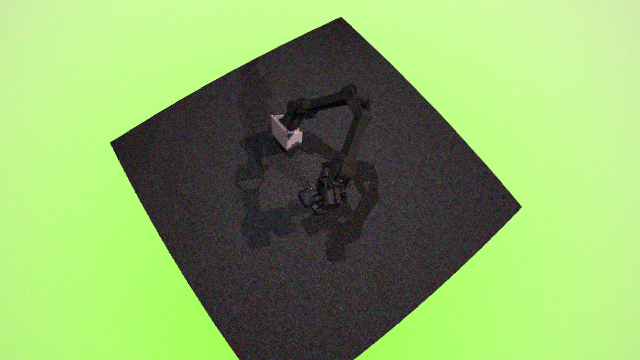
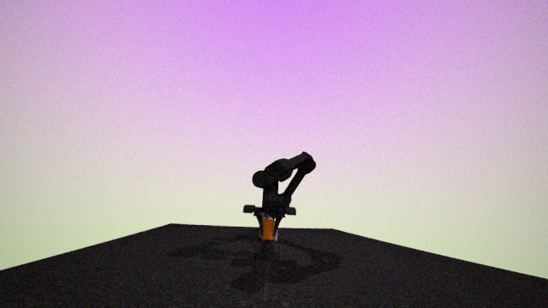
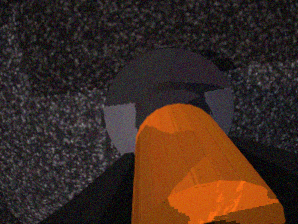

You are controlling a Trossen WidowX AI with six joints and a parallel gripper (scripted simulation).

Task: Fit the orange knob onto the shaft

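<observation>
Now: gripper tip 2 cm below the orange knob. From my gripper tip the other things lie so: round pedestal 4 cm below.
</observation>
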